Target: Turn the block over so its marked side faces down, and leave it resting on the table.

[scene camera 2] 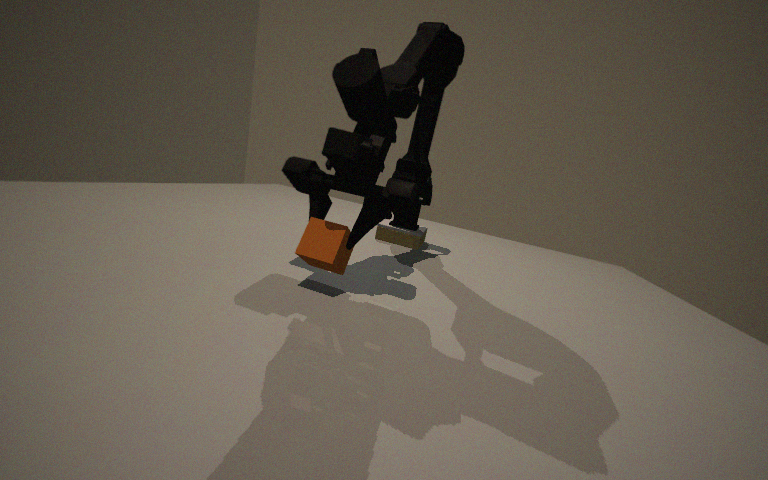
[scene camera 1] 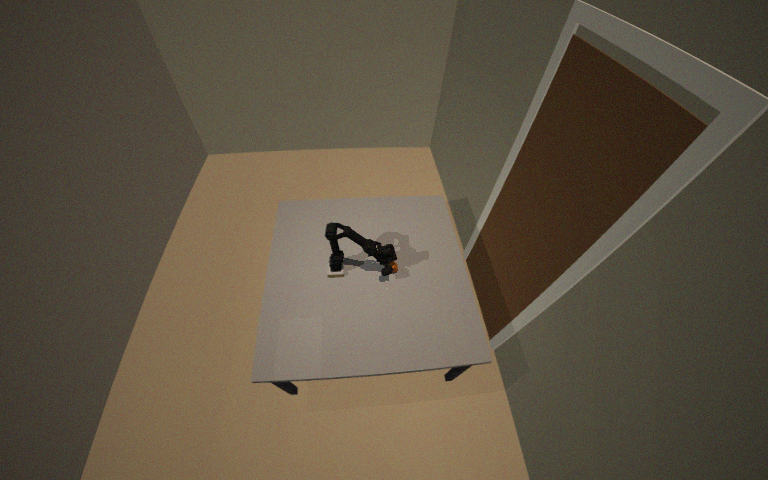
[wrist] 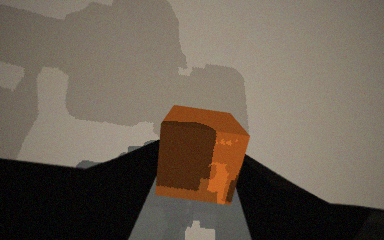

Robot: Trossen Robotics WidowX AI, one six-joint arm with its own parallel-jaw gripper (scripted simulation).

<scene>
gripper: holds an orange block (scene camera 2: 323, 244)
</scene>
